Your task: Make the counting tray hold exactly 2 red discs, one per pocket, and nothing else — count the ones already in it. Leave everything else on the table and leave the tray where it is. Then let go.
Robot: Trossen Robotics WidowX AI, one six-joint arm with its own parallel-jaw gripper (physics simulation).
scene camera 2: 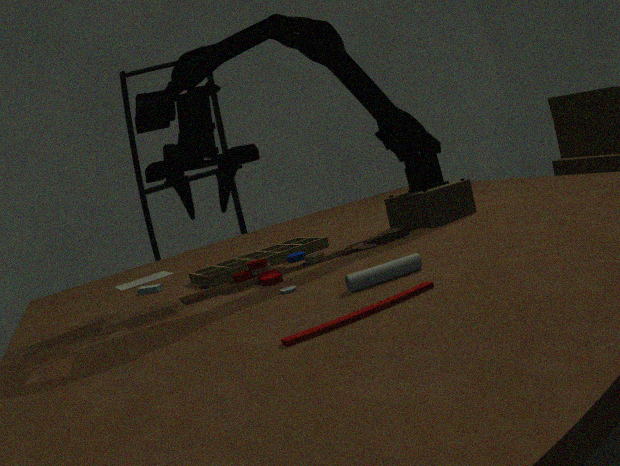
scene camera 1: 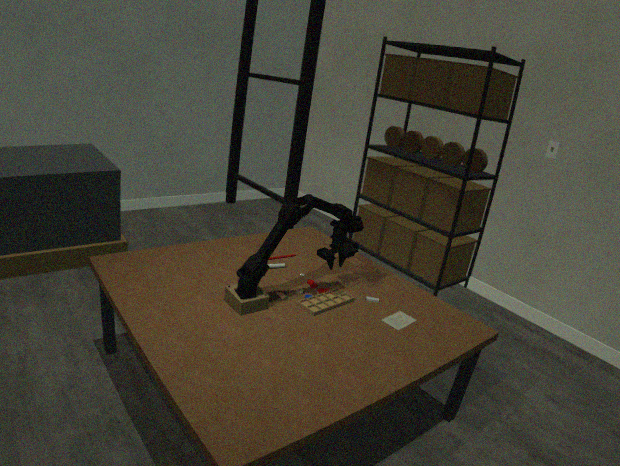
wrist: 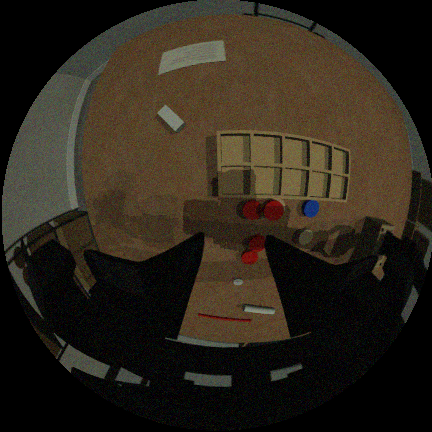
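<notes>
The tray (scene camera 1: pixel 334 306) (scene camera 2: pixel 318 244) (wrist: pixel 218 165) lies flat, and no disc shows in its pockets in the wrist view. Two red discs (wrist: pixel 251 210) (wrist: pixel 274 210) lie side by side outside its near long edge; a pale edge shows behind the right one. Closer to my fingers, a shadowed red disc (wrist: pixel 257 243) and a bright red patch (wrist: pixel 249 257) touch or overlap; I cannot tell whether they are separate discs. My gripper (scene camera 1: pixel 336 266) (scene camera 2: pixel 209 214) (wrist: pixel 234 238) is partly open, empty, and hangs above the table beside the tray.
A blue disc (scene camera 2: pixel 296 256) (wrist: pixel 311 208) and a pale disc (wrist: pixel 305 237) lie near the tray. Also there are a small white piece (scene camera 2: pixel 288 289) (wrist: pixel 238 282), a white cylinder (scene camera 2: pixel 383 272), a red stick (scene camera 2: pixel 356 314), a white block (wrist: pixel 171 118) and a paper sheet (scene camera 1: pixel 398 320) (wrist: pixel 192 56).
</notes>
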